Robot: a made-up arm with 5 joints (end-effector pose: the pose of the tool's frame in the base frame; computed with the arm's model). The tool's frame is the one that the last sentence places.
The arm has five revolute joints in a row. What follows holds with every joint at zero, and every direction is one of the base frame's.
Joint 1 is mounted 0.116 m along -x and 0.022 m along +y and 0.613 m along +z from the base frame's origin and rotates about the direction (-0.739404, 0.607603, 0.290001), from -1.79 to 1.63 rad.
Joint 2 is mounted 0.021 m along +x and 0.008 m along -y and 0.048 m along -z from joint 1 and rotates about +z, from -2.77 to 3.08 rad.
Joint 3 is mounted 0.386 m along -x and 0.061 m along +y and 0.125 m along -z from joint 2 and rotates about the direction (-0.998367, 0.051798, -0.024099), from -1.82 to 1.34 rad.
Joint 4 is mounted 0.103 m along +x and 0.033 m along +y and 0.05 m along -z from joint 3 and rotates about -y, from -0.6 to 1.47 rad.
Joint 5 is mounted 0.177 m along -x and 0.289 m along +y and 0.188 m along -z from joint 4 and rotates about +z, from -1.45 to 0.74 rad.
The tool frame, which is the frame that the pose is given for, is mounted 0.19 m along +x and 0.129 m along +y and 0.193 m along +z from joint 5; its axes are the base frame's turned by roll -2.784, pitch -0.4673 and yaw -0.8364 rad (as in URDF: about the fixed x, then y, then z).
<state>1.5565 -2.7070 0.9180 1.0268 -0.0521</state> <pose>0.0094 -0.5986 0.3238 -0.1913 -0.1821 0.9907</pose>
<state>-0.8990 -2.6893 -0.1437 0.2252 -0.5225</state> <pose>0.2936 -0.2627 0.4992 -1.1995 -2.3538 -0.7053</pose>
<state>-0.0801 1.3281 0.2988 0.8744 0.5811</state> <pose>-0.6811 -0.1494 0.1331 -1.3808 -1.3335 -1.2378</pose>
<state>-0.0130 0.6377 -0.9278 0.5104 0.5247</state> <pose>-0.6595 0.1508 0.8109 -1.6667 0.0860 -0.5381</pose>
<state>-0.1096 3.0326 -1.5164 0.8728 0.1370</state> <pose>0.1858 -0.1927 0.9229 -1.5550 -0.9106 1.5114</pose>
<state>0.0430 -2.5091 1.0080 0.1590 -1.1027</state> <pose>0.1859 0.0540 0.2267 -0.8116 -1.3436 -0.1841</pose>
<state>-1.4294 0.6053 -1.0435 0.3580 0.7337</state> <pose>-0.6649 0.2946 0.5132 -0.3025 -0.1689 -1.2332</pose>
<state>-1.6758 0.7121 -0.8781 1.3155 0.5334</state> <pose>-0.5546 0.4142 0.5548 0.5926 0.4748 -1.4758</pose>
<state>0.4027 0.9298 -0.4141 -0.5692 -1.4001</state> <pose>-0.4504 -0.1555 0.5985 2.1399 -0.8661 0.1178</pose>
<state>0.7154 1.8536 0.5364 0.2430 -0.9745</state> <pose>-0.2628 -0.4292 0.5622 -2.7255 -0.5942 -0.5018</pose>
